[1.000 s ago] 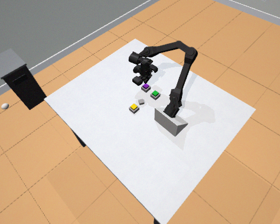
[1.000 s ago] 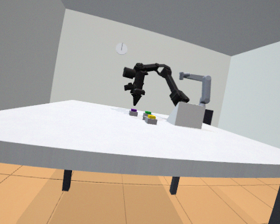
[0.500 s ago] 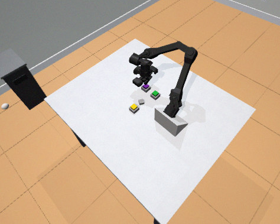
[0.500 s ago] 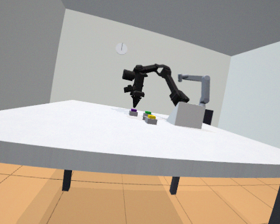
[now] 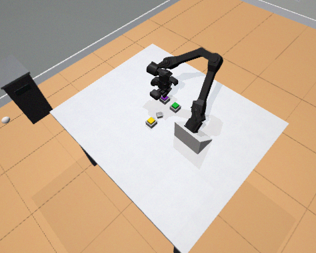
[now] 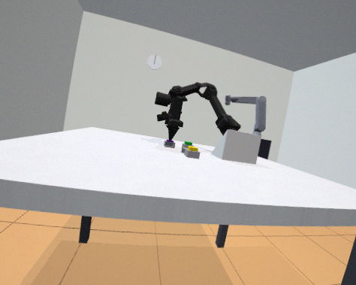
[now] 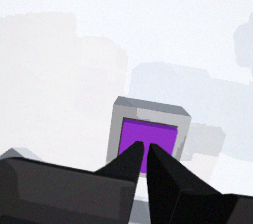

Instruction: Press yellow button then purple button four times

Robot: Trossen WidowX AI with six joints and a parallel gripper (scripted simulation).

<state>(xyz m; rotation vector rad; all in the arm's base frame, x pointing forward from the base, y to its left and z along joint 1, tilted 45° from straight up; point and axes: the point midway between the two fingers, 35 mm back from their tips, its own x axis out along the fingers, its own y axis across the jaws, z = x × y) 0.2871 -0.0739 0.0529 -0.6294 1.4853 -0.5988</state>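
Right now the purple button is 10 mm below my gripper tip. From my gripper tip the other things lie so: small grey block: 60 mm behind, 110 mm to the left, 20 mm below; green button: 90 mm behind; yellow button: 70 mm behind, 180 mm to the left.
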